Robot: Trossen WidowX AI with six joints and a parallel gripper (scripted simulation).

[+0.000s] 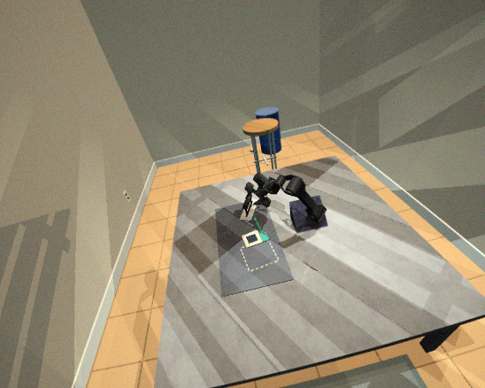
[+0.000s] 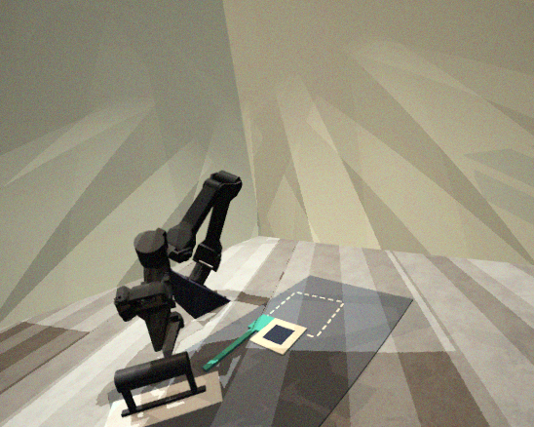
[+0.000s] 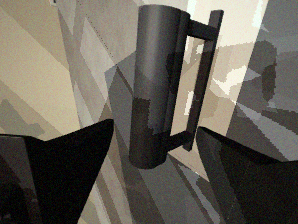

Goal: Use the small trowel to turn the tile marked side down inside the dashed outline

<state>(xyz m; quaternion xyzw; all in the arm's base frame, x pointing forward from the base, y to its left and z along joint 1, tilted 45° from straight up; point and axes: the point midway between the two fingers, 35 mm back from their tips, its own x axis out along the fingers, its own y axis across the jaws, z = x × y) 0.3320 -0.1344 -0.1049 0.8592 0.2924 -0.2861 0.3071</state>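
Now: gripper tip 20 mm short of the black-handled float and 50 mm above it. Round my gripper tip: grey mat (40 mm ahead, 220 mm to the left, 100 mm below); tile (10 mm ahead, 240 mm to the left, 80 mm below); green trowel (40 mm behind, 190 mm to the left, 80 mm below).
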